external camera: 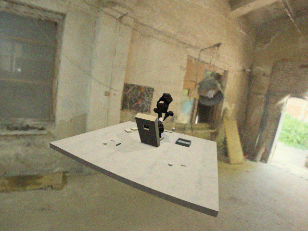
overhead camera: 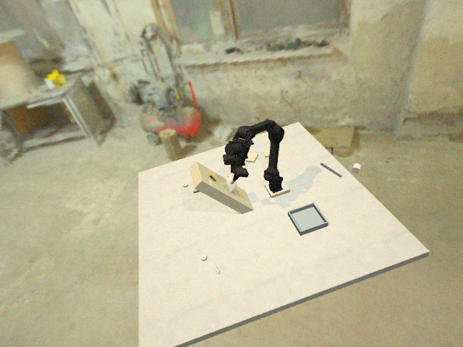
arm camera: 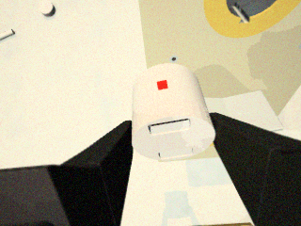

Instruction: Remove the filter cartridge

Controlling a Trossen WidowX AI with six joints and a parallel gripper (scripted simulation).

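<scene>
The grey tray is 300 mm behind my gripper tip, 210 mm to the left of it and 260 mm below it. Round my gripper tip: round filter cartridge right at my gripper tip; then service panel 60 mm ahead, 80 mm to the right, 110 mm below.
</scene>
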